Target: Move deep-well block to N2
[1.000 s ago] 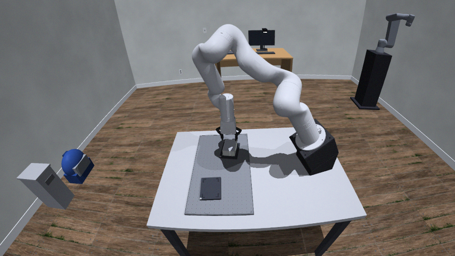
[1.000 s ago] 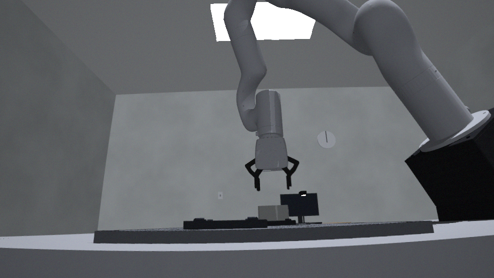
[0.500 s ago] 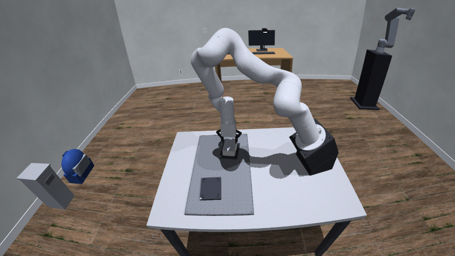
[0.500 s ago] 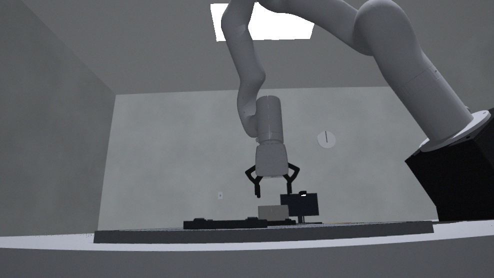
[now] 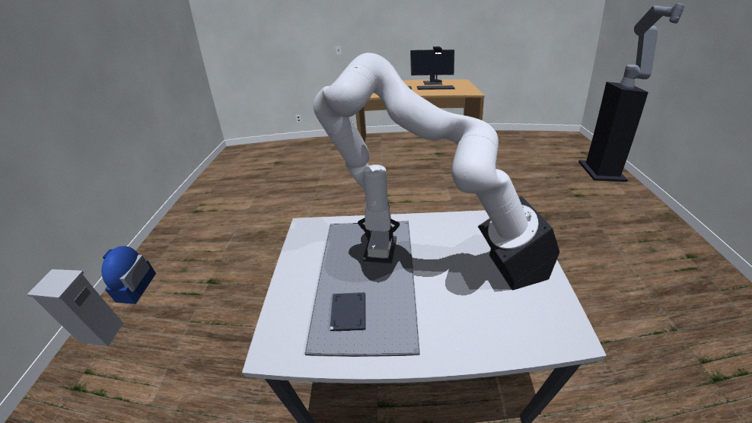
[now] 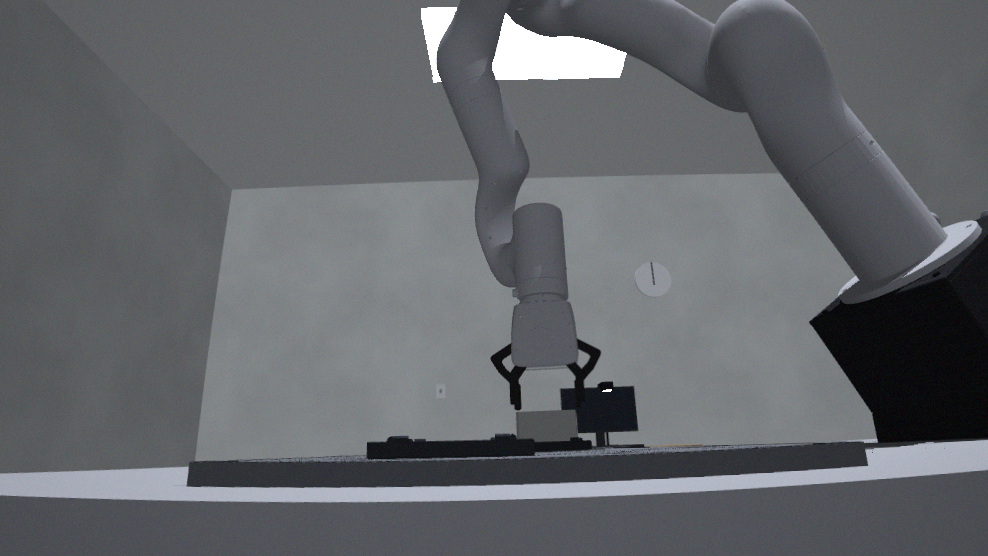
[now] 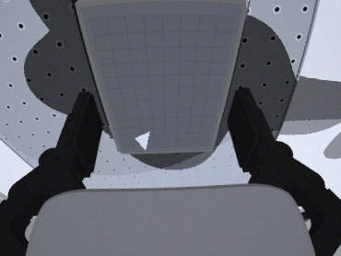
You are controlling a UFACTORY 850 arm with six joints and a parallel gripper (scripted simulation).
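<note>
Right now the grey 96-well deep-well block is 4 cm below my hand. Round my hand: plate nest N1: 6 cm below; dark plate nest N2: 8 cm ahead, 34 cm to the left, 6 cm below.
</note>
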